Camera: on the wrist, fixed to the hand. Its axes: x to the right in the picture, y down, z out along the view.
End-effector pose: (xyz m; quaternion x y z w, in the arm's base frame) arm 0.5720 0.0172 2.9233 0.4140 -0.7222 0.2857 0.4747
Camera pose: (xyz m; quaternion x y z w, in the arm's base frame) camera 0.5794 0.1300 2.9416 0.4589 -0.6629 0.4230 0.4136
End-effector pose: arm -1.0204 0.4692 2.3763 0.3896 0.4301 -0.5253 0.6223
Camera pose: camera -0.9865 0.5780 2.3652 0.5111 0.3460 -0.5610 0.5516
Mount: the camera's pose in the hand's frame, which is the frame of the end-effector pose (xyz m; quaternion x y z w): -0.0215 0.0489 -0.1013 0.1627 0.0280 0.0257 0.9859
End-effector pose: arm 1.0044 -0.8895 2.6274 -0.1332 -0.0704 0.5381 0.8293
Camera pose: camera 0.9792 -0.9050 2.5168 -0.0133 0.0448 0.5596 0.8275
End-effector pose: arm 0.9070 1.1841 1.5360 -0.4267 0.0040 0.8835 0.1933
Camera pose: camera 0.9784 1.1142 1.4801 -0.4139 0.1641 0.8634 0.2372
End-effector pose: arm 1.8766 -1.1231 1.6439 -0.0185 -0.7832 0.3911 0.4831
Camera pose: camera 1.9491 -1.0377 1.6201 0.0293 -0.6945 0.5249 0.4912
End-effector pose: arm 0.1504 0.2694 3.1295 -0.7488 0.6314 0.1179 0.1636
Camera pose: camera 0.0955 0.2417 3.2261 -0.6987 0.6655 -0.0033 0.2624
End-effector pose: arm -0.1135 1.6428 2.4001 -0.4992 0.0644 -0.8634 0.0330
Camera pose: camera -0.1909 1.6049 2.3246 -0.4610 -0.0632 -0.8749 0.1342
